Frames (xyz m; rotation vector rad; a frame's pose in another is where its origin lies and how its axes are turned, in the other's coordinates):
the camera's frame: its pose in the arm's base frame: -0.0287 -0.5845 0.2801 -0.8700 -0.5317 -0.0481
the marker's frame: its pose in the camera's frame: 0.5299 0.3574 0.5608 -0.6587 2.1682 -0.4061
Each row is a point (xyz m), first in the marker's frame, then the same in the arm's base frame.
Working: the marker's frame: its pose in the arm's base frame: 0.2838 0.1536 0.5638 -0.8285 1.4405 -1.4130

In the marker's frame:
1: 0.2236 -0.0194 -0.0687
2: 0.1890 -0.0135 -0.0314
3: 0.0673 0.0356 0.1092
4: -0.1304 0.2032 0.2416
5: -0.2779 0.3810 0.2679
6: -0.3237 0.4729 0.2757
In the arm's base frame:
1: 0.1400 -0.0306 0.5425
2: 0.1874 -0.0114 0.5453
3: 0.3667 0.0559 0.5279
4: 0.5809 0.2098 0.4049
5: 0.6806 0.3569 0.2549
6: 0.7162 0.4068 0.1722

